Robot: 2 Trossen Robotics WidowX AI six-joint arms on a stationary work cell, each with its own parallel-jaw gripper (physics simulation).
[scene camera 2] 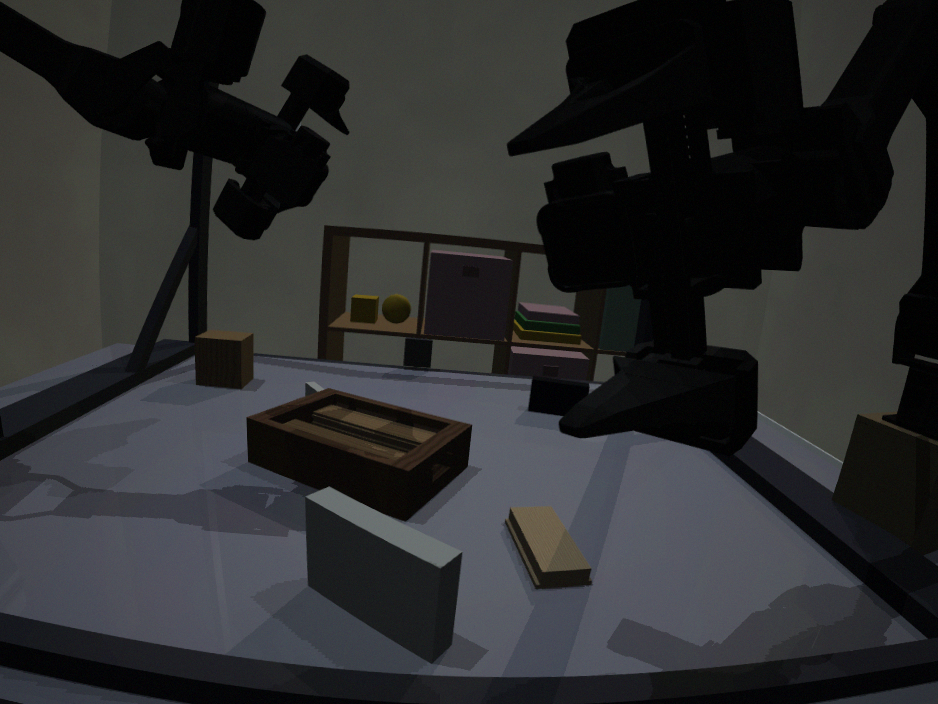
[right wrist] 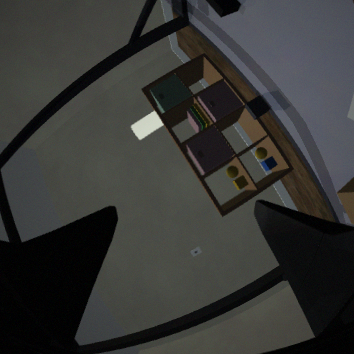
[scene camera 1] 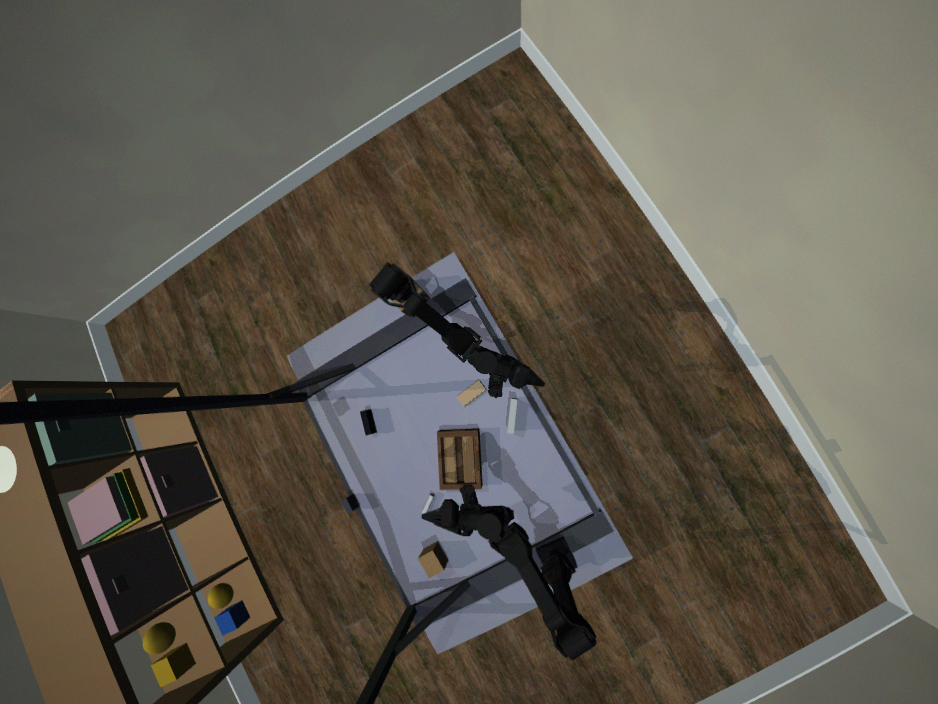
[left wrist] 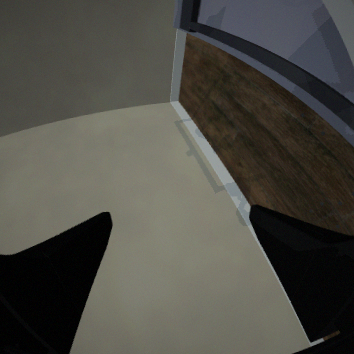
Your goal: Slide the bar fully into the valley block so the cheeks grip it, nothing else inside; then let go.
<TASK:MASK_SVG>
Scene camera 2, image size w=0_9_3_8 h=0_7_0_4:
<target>my left gripper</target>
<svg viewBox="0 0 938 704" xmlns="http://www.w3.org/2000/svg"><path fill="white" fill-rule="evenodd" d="M637 0L573 24L566 39L569 55L566 74L570 95L507 143L509 156L582 143L643 123L650 173L628 177L625 166L614 167L610 153L600 152L553 164L554 178L544 183L549 204L539 210L537 227L542 237L552 284L566 293L630 285L634 299L649 300L653 341L637 344L626 352L625 357L613 356L615 375L576 403L559 420L561 433L576 438L636 431L731 456L742 449L757 429L758 361L746 350L707 345L704 297L724 288L754 290L762 283L761 264L784 265L789 260L788 232L793 217L792 197L785 182L784 159L765 161L747 153L710 157L704 104L714 101L714 97L739 91L726 0Z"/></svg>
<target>my right gripper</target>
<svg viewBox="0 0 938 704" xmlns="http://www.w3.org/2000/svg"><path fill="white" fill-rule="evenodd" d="M307 54L297 58L281 85L290 91L291 94L278 116L240 99L246 107L248 116L244 138L231 155L226 158L217 159L234 165L236 167L235 171L247 178L241 188L236 180L228 179L213 207L215 215L233 233L243 239L260 239L264 230L269 228L277 213L295 207L307 206L312 201L320 185L327 178L329 169L326 163L331 157L327 154L327 149L330 143L306 126L302 125L296 131L309 108L340 132L346 135L349 134L339 113L339 109L345 101L345 95L350 88L349 81Z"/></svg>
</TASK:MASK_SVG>
